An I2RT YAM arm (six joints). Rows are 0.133 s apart.
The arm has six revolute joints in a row. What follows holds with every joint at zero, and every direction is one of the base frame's.
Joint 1 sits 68.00 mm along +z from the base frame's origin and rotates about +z.
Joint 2 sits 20.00 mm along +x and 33.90 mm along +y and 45.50 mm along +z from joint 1 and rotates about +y.
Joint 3 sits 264.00 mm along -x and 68.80 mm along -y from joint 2 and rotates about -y.
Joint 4 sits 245.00 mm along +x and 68.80 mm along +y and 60.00 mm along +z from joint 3 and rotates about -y.
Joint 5 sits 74.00 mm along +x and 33.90 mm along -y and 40.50 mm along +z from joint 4 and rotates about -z.
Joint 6 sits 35.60 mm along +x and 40.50 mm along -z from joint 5 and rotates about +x.
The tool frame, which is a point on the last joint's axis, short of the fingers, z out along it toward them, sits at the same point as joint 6; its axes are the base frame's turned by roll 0.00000, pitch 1.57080 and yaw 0.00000 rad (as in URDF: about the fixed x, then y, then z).
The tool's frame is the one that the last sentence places.
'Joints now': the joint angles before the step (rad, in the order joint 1, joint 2, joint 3, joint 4, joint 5, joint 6). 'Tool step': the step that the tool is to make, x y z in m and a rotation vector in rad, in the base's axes. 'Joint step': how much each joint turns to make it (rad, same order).
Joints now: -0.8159, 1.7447, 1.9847, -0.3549, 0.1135, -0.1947
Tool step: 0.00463, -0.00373, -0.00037, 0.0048, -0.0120, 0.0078
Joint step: 0.0013, 0.0232, 0.0249, 0.0018, -0.0078, 0.0113
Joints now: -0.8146, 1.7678, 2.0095, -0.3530, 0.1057, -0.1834
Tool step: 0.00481, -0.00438, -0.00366, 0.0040, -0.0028, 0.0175
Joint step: -0.0004, 0.0201, 0.0093, 0.0096, -0.0183, 0.0028
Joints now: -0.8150, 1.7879, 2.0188, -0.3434, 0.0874, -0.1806
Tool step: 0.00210, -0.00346, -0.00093, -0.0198, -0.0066, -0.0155
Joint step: -0.0007, 0.0099, -0.0012, 0.0307, 0.0156, -0.0072
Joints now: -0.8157, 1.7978, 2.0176, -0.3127, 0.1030, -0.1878
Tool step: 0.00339, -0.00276, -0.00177, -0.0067, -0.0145, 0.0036
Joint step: 0.0011, 0.0113, -0.0003, 0.0259, -0.0030, 0.0058
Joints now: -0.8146, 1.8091, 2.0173, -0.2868, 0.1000, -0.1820
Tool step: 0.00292, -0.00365, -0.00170, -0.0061, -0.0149, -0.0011
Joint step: -0.0009, 0.0134, 0.0030, 0.0244, -0.0003, 0.0067
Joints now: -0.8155, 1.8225, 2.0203, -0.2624, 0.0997, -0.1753
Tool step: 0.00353, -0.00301, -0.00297, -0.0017, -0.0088, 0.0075
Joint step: 0.0006, 0.0126, 0.0001, 0.0193, -0.0072, 0.0048
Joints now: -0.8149, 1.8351, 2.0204, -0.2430, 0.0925, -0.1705
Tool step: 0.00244, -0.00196, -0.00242, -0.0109, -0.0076, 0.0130
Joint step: -0.0001, 0.0056, -0.0095, 0.0285, -0.0129, -0.0026
